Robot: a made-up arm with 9 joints.
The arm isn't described. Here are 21 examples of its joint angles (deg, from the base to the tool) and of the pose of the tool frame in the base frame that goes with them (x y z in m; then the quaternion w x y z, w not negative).
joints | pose
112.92 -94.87 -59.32 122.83 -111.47 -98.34 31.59 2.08 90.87 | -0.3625 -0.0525 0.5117 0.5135 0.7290 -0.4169 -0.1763
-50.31 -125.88 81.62 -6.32 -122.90 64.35 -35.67 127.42 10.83 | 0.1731 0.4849 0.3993 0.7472 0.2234 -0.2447 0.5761
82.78 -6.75 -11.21 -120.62 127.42 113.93 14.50 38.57 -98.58 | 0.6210 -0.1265 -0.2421 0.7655 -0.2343 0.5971 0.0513
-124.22 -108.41 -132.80 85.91 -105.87 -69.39 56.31 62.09 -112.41 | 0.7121 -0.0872 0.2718 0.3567 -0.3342 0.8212 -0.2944
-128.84 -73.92 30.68 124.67 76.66 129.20 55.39 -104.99 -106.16 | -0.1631 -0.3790 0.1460 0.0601 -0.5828 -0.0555 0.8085
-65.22 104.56 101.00 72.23 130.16 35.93 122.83 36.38 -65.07 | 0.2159 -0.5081 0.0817 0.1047 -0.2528 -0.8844 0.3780
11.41 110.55 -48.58 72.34 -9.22 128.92 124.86 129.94 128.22 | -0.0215 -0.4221 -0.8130 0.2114 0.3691 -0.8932 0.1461
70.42 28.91 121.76 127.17 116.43 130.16 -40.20 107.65 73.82 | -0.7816 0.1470 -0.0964 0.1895 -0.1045 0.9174 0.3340
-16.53 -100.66 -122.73 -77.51 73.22 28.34 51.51 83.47 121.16 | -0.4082 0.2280 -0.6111 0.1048 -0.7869 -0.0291 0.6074
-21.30 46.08 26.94 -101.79 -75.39 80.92 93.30 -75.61 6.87 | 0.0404 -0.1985 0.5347 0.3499 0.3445 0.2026 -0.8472
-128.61 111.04 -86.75 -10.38 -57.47 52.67 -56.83 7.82 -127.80 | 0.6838 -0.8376 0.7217 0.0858 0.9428 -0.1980 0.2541
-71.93 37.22 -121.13 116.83 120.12 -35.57 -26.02 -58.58 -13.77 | 0.3615 -0.2360 0.4401 0.3449 -0.2466 0.5707 -0.7032
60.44 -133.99 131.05 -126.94 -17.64 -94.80 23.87 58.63 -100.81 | -0.1238 0.1253 0.2342 0.2372 -0.1720 0.3911 -0.8725
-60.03 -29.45 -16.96 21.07 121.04 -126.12 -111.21 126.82 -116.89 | 0.0090 -0.3250 0.4473 0.6954 0.0838 -0.6102 -0.3702
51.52 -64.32 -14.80 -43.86 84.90 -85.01 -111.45 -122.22 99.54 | 0.1729 -0.0531 -0.2625 0.7717 0.4118 0.3785 -0.3026
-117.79 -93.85 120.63 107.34 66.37 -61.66 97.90 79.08 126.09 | 0.1866 -0.0294 0.5992 0.0872 0.1388 0.8252 0.5405
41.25 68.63 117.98 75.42 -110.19 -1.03 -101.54 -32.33 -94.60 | -0.0239 -0.4590 0.3065 0.7078 -0.1558 -0.5041 -0.4697
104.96 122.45 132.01 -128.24 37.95 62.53 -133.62 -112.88 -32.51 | -0.6508 -0.2595 0.6751 0.0235 -0.3929 0.8809 0.2628
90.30 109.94 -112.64 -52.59 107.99 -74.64 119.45 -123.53 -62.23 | -0.3517 -0.6450 0.1075 0.5387 0.0397 -0.8318 -0.1275
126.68 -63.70 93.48 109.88 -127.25 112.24 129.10 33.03 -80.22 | 0.0840 0.2272 0.5129 0.4863 -0.5117 0.2413 -0.6659
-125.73 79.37 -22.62 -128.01 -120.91 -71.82 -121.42 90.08 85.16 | 0.2449 -0.0196 0.7887 0.0814 0.8903 0.3100 0.3234
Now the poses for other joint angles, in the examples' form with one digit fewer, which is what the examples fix.
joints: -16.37 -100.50 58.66 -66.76 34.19 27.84 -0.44 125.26 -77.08
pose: -0.014 0.377 0.465 0.735 -0.021 -0.520 0.434
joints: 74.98 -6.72 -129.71 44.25 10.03 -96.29 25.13 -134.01 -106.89
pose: -0.274 -0.206 -0.188 0.564 0.603 0.463 0.322
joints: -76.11 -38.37 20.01 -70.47 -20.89 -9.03 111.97 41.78 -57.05
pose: 0.321 0.284 0.268 0.531 -0.464 0.697 -0.130
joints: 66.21 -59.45 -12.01 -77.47 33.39 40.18 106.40 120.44 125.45
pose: 0.209 0.253 0.209 0.227 -0.497 0.251 -0.799
